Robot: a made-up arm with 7 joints. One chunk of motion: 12 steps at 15 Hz.
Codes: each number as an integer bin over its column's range. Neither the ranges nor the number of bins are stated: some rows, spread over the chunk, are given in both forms.
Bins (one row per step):
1: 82 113 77 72 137 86 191
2: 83 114 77 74 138 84 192
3: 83 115 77 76 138 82 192
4: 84 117 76 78 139 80 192
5: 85 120 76 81 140 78 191
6: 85 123 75 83 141 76 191
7: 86 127 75 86 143 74 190
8: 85 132 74 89 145 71 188
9: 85 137 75 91 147 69 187
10: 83 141 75 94 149 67 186
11: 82 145 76 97 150 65 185
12: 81 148 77 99 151 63 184
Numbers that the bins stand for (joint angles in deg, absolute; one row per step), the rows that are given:
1: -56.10 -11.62 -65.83 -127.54 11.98 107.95 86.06
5: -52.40 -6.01 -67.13 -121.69 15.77 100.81 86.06
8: -52.40 3.61 -69.74 -116.50 22.07 94.56 82.00
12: -57.34 16.43 -65.83 -110.00 29.64 87.42 76.57
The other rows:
2: -54.87 -10.82 -65.83 -126.24 13.24 106.17 87.42
3: -54.87 -10.02 -65.83 -124.94 13.24 104.38 87.42
4: -53.64 -8.42 -67.13 -123.64 14.50 102.60 87.42
6: -52.40 -3.61 -68.44 -120.40 17.03 99.03 86.06
7: -51.17 -0.40 -68.44 -118.45 19.55 97.24 84.71
9: -52.40 7.61 -68.44 -115.20 24.59 92.78 80.64
10: -54.87 10.82 -68.44 -113.25 27.12 90.99 79.28
11: -56.10 14.03 -67.13 -111.30 28.38 89.21 77.93

